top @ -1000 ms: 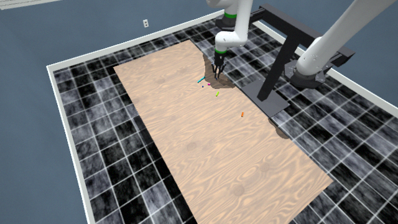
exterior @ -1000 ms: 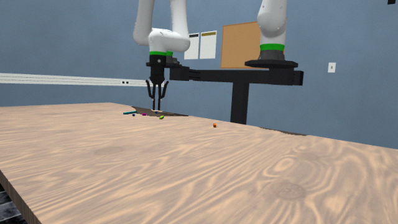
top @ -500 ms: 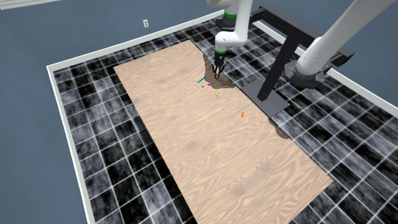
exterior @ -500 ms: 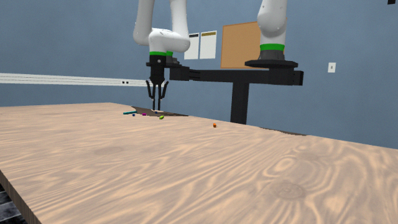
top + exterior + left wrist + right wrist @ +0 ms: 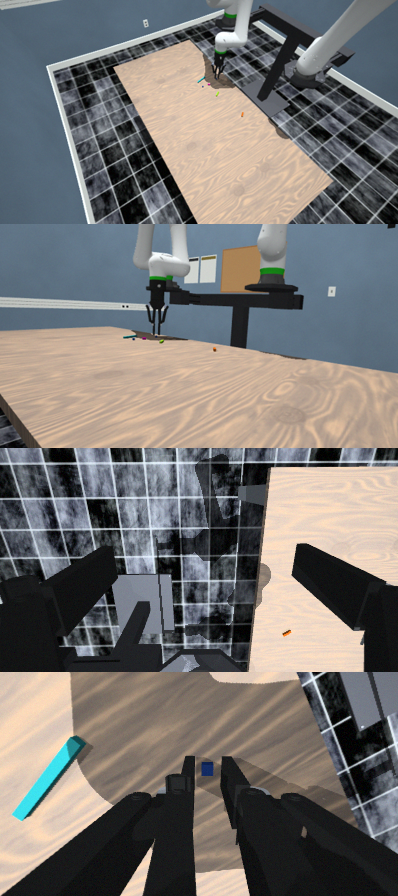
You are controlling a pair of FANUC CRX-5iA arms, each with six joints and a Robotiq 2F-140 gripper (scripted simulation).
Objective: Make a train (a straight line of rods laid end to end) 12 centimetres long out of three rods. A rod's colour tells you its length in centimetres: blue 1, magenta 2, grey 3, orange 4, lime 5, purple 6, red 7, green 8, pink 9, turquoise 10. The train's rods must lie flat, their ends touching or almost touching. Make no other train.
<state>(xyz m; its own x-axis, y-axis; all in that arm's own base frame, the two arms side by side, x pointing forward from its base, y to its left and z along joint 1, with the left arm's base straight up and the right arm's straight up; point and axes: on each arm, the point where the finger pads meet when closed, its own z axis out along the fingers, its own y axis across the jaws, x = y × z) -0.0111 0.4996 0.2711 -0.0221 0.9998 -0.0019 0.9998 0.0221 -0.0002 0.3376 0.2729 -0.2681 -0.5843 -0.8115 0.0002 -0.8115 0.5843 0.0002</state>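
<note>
My right hand is 150 mm to the right of the lime rod, 110 mm short of it and 40 mm above it. Also, from my right hand: magenta rod: 100 mm ahead, 40 mm below, 20 mm to the left; then orange rod: 440 mm to the left, 70 mm ahead, 40 mm below; then turquoise rod: 120 mm ahead, 70 mm to the right, 40 mm below.
</note>
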